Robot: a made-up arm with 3 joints. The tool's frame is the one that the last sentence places. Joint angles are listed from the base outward.
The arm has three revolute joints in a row. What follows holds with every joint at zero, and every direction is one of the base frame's.
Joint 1 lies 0.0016 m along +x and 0.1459 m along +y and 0.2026 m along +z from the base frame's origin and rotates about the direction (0.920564, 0.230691, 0.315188), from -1.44 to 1.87 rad.
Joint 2 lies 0.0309 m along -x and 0.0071 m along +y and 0.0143 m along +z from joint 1 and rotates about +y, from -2.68 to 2.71 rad.
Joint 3 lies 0.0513 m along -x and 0.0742 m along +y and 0.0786 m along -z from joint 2 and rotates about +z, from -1.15 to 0.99 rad.
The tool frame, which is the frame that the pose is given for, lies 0.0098 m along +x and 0.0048 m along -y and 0.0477 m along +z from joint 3; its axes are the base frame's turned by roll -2.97, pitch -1.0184 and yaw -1.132 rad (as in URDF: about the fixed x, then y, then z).
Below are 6 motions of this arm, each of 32 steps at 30 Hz.
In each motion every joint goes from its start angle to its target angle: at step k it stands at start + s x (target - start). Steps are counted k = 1, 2, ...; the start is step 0. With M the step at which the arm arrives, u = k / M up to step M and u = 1 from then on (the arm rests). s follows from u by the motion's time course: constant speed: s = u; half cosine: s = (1 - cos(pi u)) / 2; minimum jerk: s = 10 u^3 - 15 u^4 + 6 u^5.
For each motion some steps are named. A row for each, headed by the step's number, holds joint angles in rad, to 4 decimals.
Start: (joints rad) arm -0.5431 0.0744 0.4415
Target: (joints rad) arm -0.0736 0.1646 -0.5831
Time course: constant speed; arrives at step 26
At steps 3, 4, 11, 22, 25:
3: -0.4889 0.0848 0.3233
4: -0.4709 0.0883 0.2839
11: -0.3445 0.1126 0.0080
22: -0.1458 0.1507 -0.4255
25: -0.0917 0.1611 -0.5437

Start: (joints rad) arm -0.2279 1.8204 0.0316
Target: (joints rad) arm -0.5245 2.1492 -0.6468
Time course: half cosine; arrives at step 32
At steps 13, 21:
13: -0.3332 1.9371 -0.2091
21: -0.4461 2.0623 -0.4675

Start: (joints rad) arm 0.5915 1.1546 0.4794
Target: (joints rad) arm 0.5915 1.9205 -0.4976
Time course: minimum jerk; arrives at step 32
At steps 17, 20, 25, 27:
17: 0.5915 1.5823 -0.0662
20: 0.5915 1.7097 -0.2287
25: 0.5915 1.8643 -0.4260
27: 0.5915 1.8977 -0.4685

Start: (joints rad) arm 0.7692 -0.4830 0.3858
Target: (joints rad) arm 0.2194 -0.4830 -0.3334
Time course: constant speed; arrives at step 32
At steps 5, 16, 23, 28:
5: 0.6833 -0.4830 0.2734
16: 0.4943 -0.4830 0.0262
23: 0.3740 -0.4830 -0.1311
28: 0.2881 -0.4830 -0.2435

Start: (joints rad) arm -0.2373 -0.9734 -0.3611
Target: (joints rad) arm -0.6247 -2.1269 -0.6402
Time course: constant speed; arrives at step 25
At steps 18, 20, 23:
18: -0.5162 -1.8039 -0.5621
20: -0.5472 -1.8962 -0.5844
23: -0.5937 -2.0346 -0.6179

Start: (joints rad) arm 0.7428 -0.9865 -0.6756
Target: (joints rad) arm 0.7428 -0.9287 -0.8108
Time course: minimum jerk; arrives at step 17
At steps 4, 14, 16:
4: 0.7428 -0.9814 -0.6876
14: 0.7428 -0.9311 -0.8052
16: 0.7428 -0.9288 -0.8105

